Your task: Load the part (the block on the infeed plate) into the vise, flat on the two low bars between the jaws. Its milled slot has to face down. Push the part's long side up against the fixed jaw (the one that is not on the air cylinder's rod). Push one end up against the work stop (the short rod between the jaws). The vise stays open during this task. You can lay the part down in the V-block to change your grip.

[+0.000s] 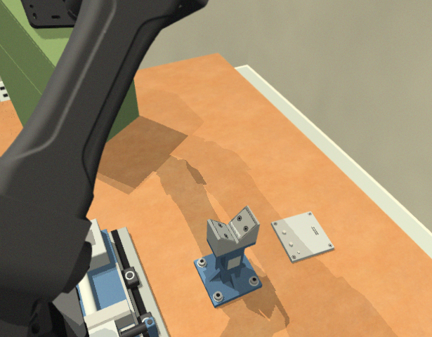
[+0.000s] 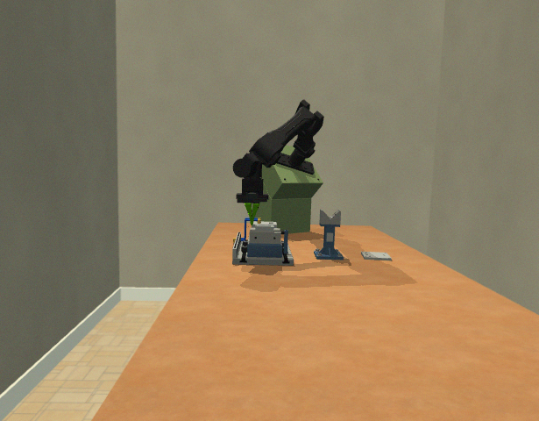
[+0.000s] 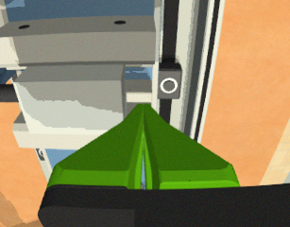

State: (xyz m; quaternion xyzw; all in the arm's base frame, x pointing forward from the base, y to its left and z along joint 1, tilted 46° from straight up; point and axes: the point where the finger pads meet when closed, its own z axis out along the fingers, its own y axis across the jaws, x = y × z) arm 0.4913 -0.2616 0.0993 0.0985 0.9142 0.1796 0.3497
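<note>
The grey part lies 40 mm to the left of my hand and 30 mm below it. Also, from my hand: fixed jaw 30 mm ahead, 40 mm to the left, 40 mm below; moving jaw 30 mm behind, 50 mm to the left, 40 mm below; work stop 10 mm ahead, 90 mm to the left, 30 mm below.
</note>
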